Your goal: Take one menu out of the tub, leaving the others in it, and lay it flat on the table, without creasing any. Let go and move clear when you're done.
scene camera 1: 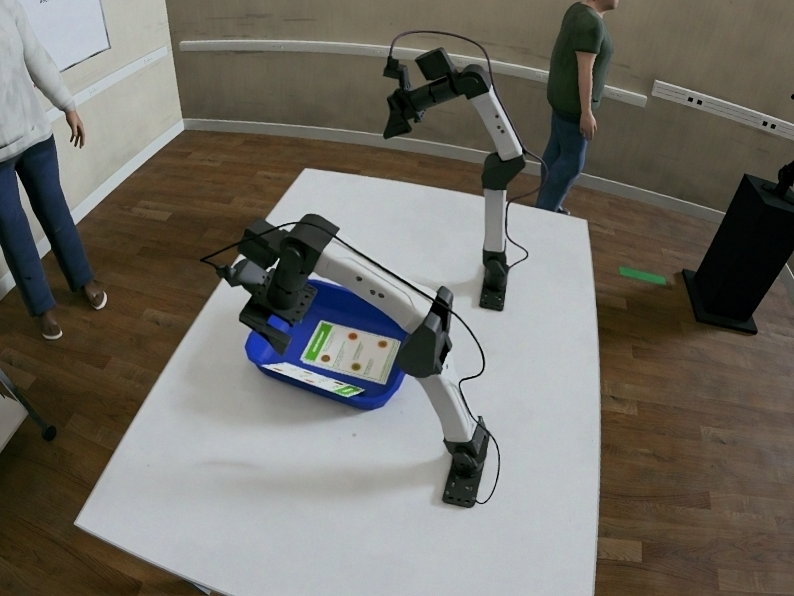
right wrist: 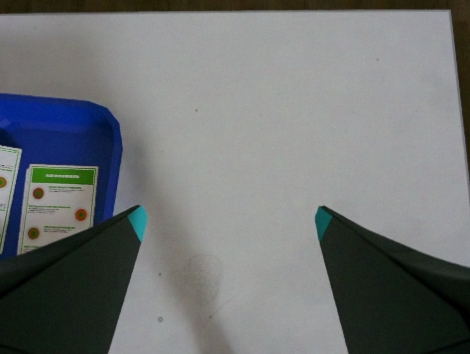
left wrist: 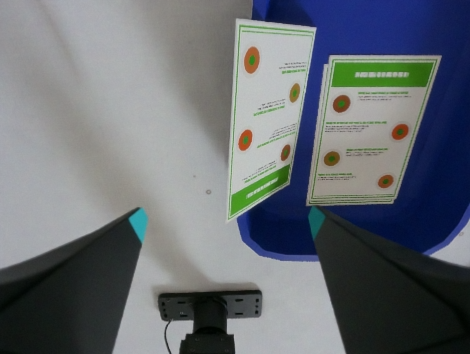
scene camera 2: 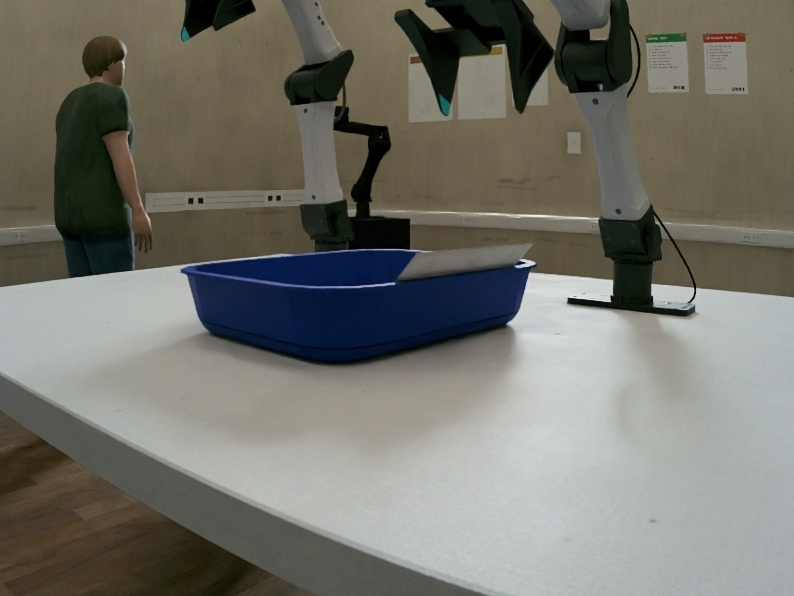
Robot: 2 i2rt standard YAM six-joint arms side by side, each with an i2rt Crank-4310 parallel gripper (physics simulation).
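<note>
The blue tub (scene camera 1: 257,356) (scene camera 2: 333,323) (left wrist: 425,35) (right wrist: 70,112) stands on the white table (scene camera 1: 307,487) (scene camera 2: 487,436). One menu (scene camera 1: 315,378) (scene camera 2: 464,261) (left wrist: 267,110) (right wrist: 6,192) leans tilted on a long side wall, its upper edge above the rim. Several menus (scene camera 1: 352,352) (left wrist: 369,145) (right wrist: 57,205) lie stacked, slightly offset, flat on the tub floor. My left gripper (scene camera 1: 277,336) (scene camera 2: 482,112) (left wrist: 228,210) is open and empty, above the tub and the leaning menu. My right gripper (scene camera 1: 402,128) (scene camera 2: 201,33) (right wrist: 230,210) is open and empty, high up, away from the tub.
The left arm's base (scene camera 1: 463,481) (scene camera 2: 631,304) and the right arm's base (scene camera 1: 492,296) are mounted on the table. One person (scene camera 1: 38,211) stands at the left of scene camera 1, another (scene camera 1: 574,89) (scene camera 2: 92,166) behind the table. A black pedestal (scene camera 1: 737,256) stands at the right.
</note>
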